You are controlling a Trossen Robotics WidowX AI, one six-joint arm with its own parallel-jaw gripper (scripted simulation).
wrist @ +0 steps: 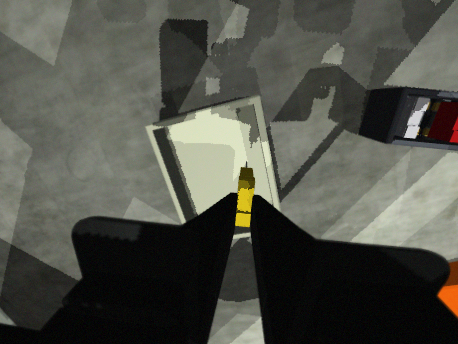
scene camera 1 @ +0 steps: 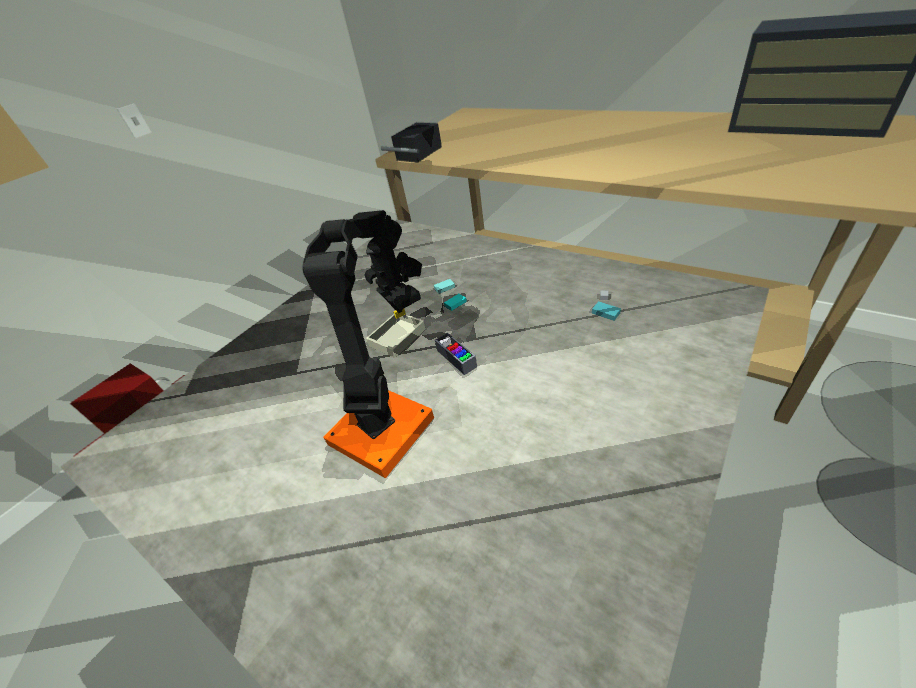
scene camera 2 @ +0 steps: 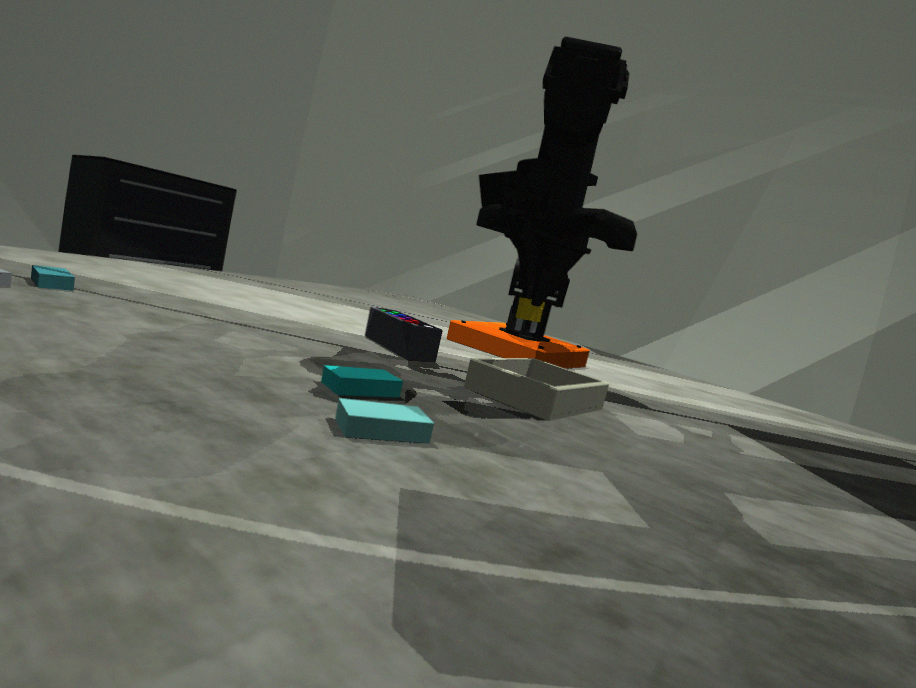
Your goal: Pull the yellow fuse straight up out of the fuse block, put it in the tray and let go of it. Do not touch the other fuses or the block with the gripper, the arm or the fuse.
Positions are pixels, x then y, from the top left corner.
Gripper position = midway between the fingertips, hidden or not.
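A yellow fuse (wrist: pixel 246 184) is held in the gripper (scene camera 2: pixel 531 304).
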